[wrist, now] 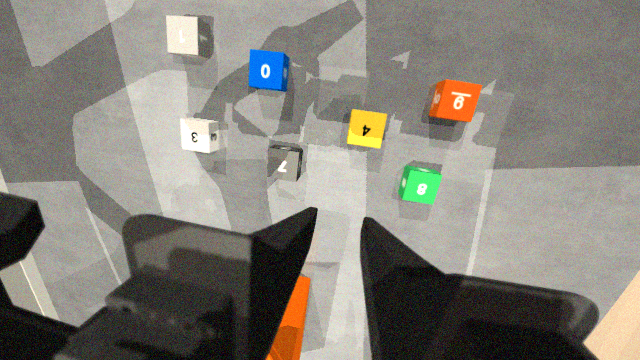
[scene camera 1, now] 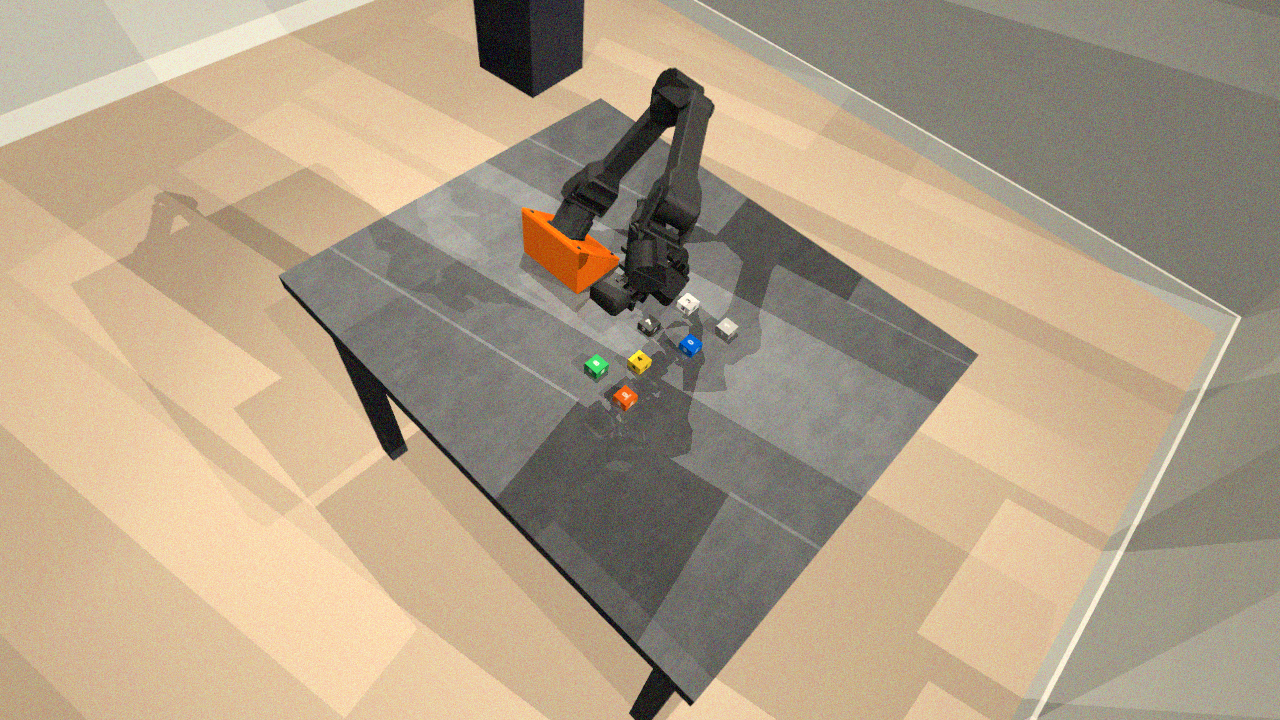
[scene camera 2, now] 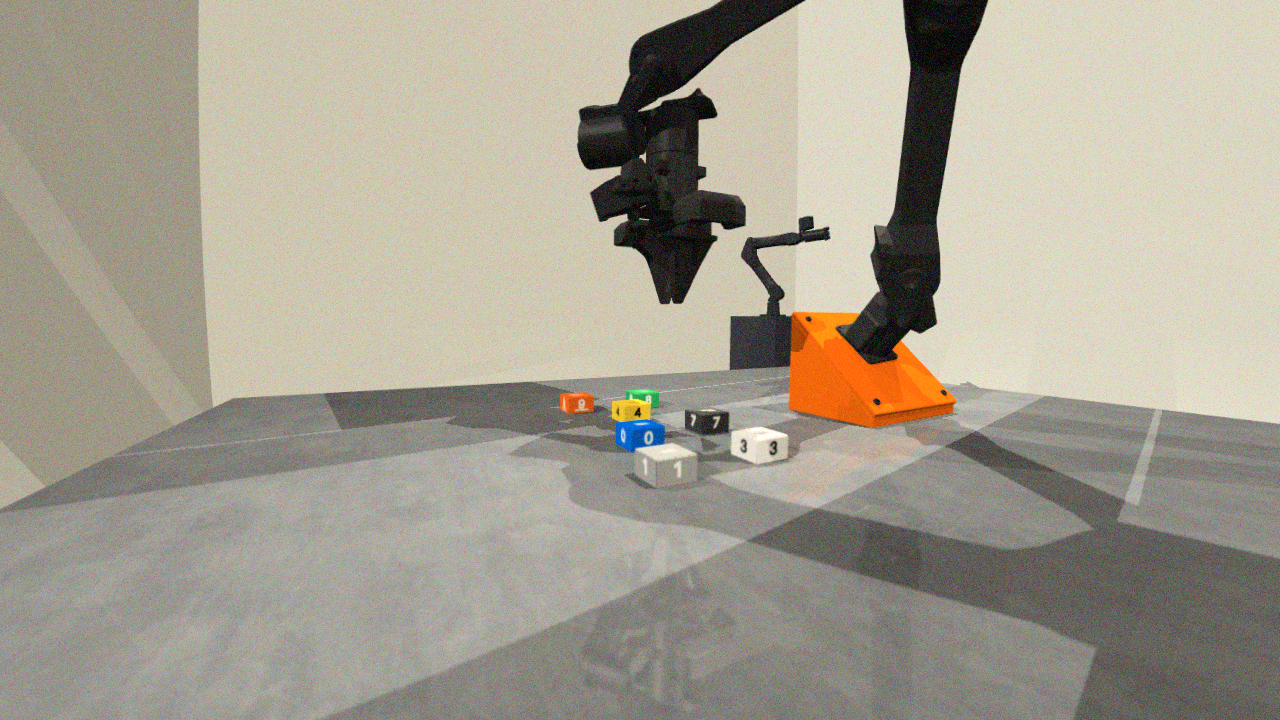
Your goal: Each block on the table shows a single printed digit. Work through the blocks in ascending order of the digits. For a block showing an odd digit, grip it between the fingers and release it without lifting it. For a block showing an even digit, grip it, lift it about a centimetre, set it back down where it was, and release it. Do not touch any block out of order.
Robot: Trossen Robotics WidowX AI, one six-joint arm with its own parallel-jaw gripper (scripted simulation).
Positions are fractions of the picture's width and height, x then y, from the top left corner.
Labels:
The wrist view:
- my gripper: 0.53,0.61
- white 3 block: 0.31,0.37
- grey 1 block: 0.29,0.10
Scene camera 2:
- my gripper: 0.52,0.42
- white 3 block: 0.59,0.62
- grey 1 block: 0.52,0.65

